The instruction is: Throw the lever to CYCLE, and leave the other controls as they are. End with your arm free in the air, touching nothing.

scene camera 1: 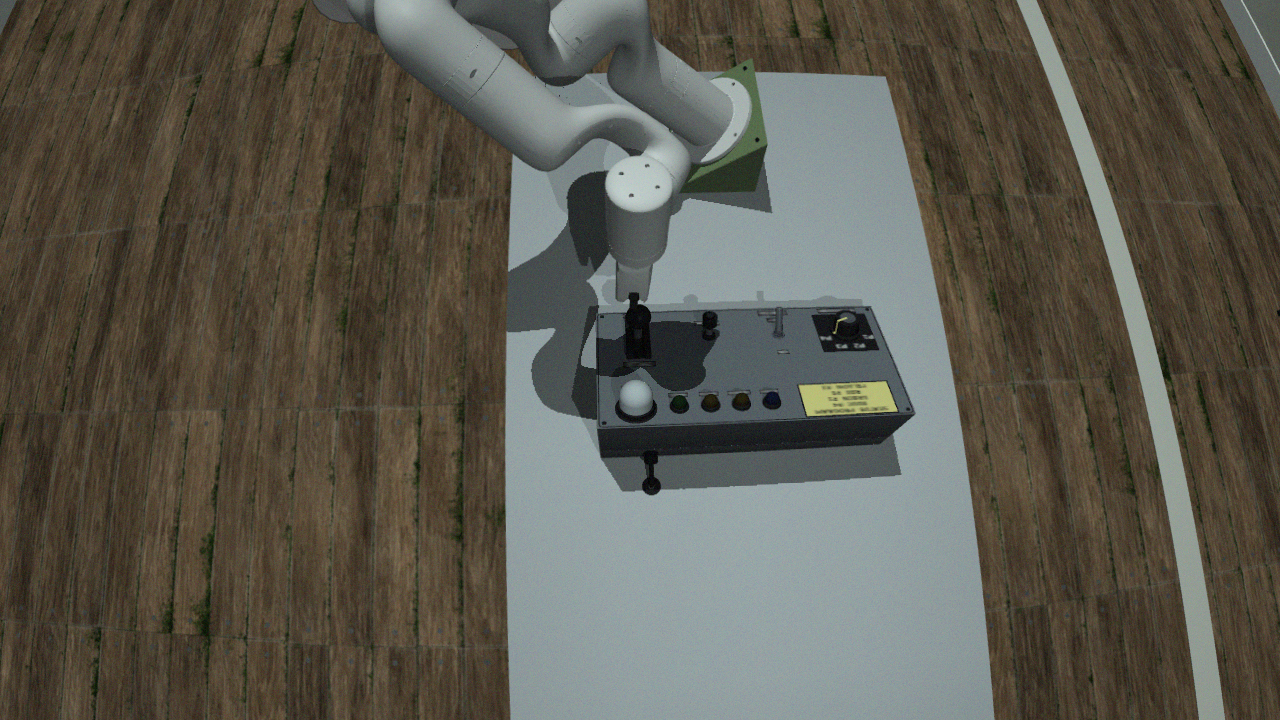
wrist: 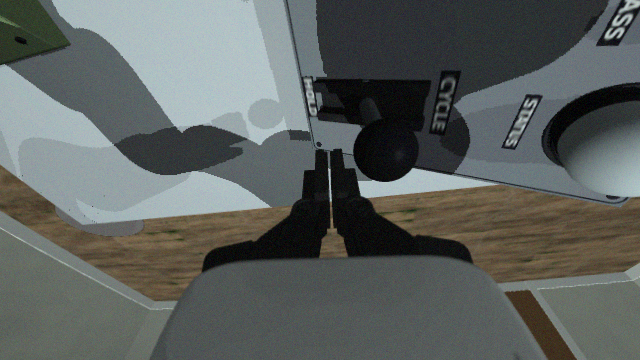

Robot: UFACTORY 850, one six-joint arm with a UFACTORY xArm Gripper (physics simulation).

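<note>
The lever's black ball knob (scene camera 1: 637, 316) (wrist: 385, 149) stands over a black slot in the grey control box (scene camera 1: 742, 362). In the wrist view, the slot runs between the HOLD label (wrist: 309, 96) and the CYCLE label (wrist: 445, 103). The lever's rod (wrist: 370, 110) shows near the middle of the slot; its exact setting is hard to tell. My gripper (scene camera 1: 633, 296) (wrist: 329, 167) is shut and empty. Its fingertips are beside the knob, on the HOLD side, with a small gap showing in the wrist view. Contact cannot be judged from the scene view.
A white dome (scene camera 1: 636, 399) (wrist: 607, 150) is past the CYCLE end. A black control (scene camera 1: 709, 324), a metal switch (scene camera 1: 778, 320) and a rotary knob (scene camera 1: 846, 322) are along the box's arm-side edge. Several coloured buttons and a yellow label (scene camera 1: 847, 398) are opposite. A black handle (scene camera 1: 650, 484) sticks out in front.
</note>
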